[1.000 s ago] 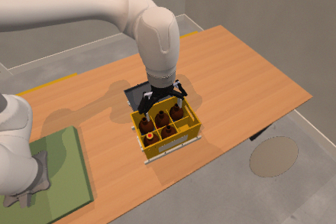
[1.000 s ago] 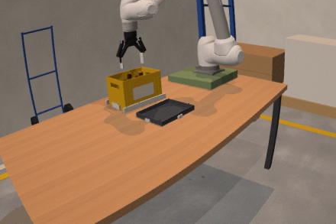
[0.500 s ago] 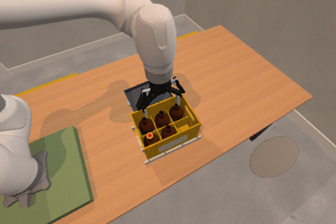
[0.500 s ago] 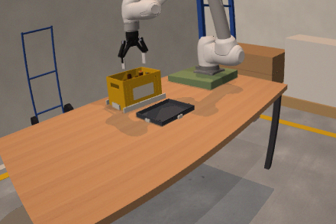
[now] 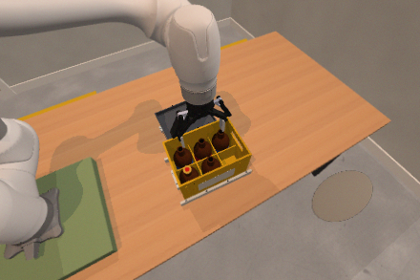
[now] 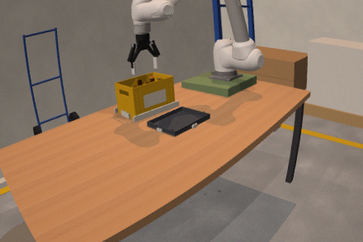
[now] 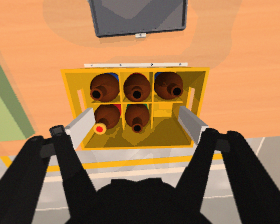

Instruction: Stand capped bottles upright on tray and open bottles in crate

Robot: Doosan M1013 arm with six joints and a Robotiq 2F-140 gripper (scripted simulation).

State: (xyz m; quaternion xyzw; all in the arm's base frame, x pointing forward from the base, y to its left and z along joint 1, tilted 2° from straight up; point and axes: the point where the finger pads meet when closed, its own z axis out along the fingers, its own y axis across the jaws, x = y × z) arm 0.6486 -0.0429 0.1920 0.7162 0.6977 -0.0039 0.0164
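The bottle lies 9 cm behind my hand, 6 cm to the right of it and 15 cm below it. The rest, counted from my hand: crate (2 cm to the right, 15 cm below); then tray (1 cm ahead, 25 cm to the left, 22 cm below).
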